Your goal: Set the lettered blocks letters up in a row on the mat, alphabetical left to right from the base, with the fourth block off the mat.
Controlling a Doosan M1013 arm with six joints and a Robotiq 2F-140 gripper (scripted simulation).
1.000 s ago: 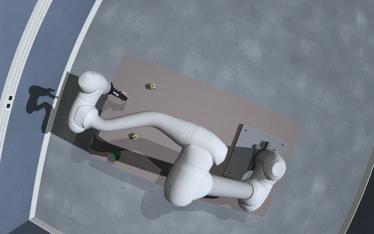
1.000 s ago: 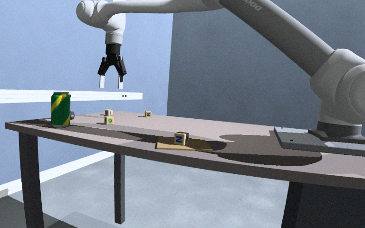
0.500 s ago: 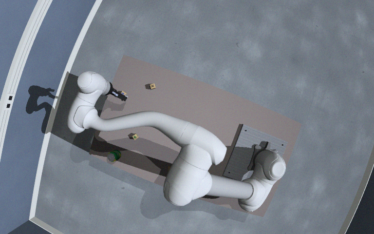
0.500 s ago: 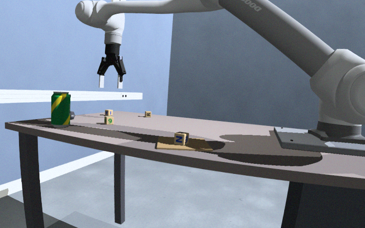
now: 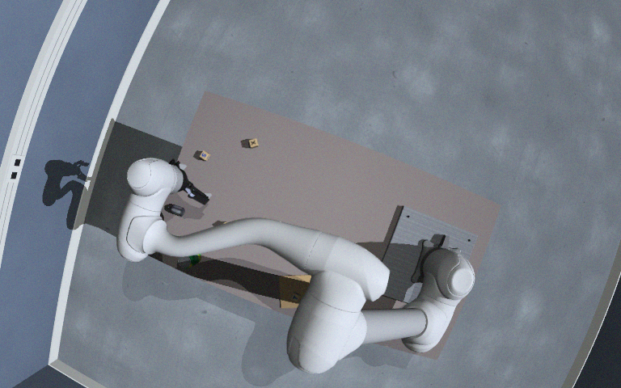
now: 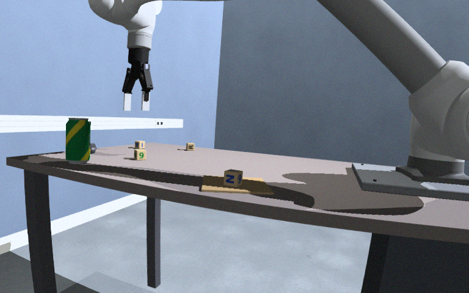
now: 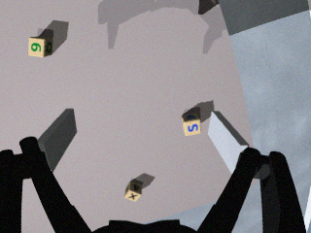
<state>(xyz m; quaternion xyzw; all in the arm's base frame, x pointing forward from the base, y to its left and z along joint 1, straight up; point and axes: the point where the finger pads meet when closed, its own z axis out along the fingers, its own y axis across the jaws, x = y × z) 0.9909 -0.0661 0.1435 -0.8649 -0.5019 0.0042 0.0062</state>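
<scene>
Right now the wooden block is 470 mm behind my hand, 340 mm to the left of it and 140 mm below it. Round my hand: yellow can 20 mm behind, 310 mm to the left, 100 mm below; then tan mat 470 mm behind, 320 mm to the left, 160 mm below; then small dark object 110 mm ahead, 140 mm to the left, 140 mm below.
</scene>
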